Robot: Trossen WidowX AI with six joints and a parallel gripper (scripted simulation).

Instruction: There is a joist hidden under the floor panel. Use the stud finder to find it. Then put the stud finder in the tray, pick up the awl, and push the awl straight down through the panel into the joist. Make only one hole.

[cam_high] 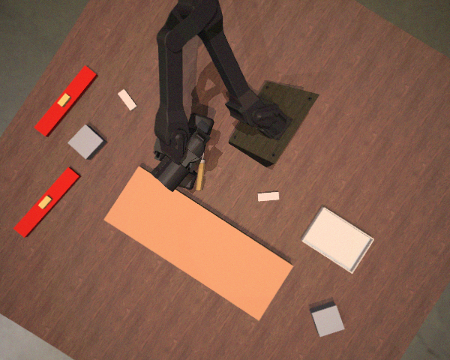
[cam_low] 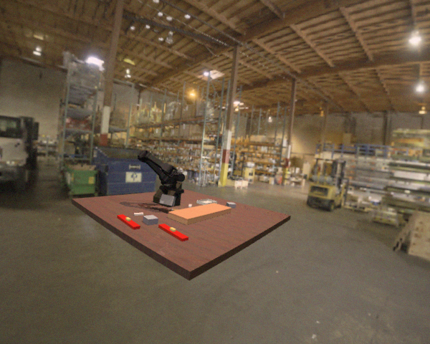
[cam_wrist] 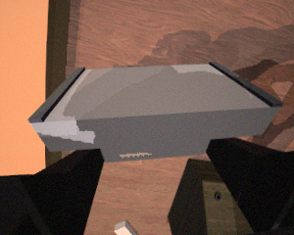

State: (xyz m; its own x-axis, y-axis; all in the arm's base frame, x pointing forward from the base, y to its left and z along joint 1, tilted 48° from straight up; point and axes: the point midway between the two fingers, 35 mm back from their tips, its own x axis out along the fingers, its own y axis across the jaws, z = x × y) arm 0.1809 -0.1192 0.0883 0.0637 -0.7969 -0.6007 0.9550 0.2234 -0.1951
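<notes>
Now: the awl 10 mm ahead of my gripper tip, 40 mm to the left of it and 70 mm below it. From my gripper tip the other things lie so: grey stud finder 20 mm ahead; white tray 40 mm behind, 480 mm to the left, 70 mm below.
</notes>
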